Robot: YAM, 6 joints.
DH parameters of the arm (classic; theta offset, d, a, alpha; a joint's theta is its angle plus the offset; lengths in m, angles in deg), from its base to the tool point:
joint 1: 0 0.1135 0.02 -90
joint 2: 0 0 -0.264 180
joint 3: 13.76 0 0.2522 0
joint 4: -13.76 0 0.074 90
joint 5: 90 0 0 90
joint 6: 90 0.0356 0 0
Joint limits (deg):
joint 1: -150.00..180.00
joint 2: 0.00..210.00
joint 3: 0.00..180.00
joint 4: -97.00..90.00
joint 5: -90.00..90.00
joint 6: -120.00..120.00
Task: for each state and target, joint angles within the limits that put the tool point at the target. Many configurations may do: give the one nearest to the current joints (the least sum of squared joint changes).
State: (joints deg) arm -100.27 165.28 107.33 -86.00 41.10 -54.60
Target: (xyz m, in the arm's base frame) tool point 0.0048 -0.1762 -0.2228
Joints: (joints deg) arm -81.56 198.90 96.93 -78.75 36.39 -54.60
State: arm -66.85 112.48 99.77 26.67 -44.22 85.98
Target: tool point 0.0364 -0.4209 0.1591
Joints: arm -88.51 114.53 66.00 17.68 -45.54 85.98
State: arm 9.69 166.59 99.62 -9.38 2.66 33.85
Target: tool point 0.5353 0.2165 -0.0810
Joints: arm 22.12 176.79 130.41 4.36 1.58 33.85
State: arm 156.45 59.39 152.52 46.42 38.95 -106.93
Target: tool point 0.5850 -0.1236 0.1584
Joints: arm 166.66 7.20 167.06 28.93 24.36 -106.93
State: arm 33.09 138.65 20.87 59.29 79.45 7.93
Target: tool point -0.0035 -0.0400 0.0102
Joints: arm 24.27 173.00 0.00 27.98 79.70 7.93
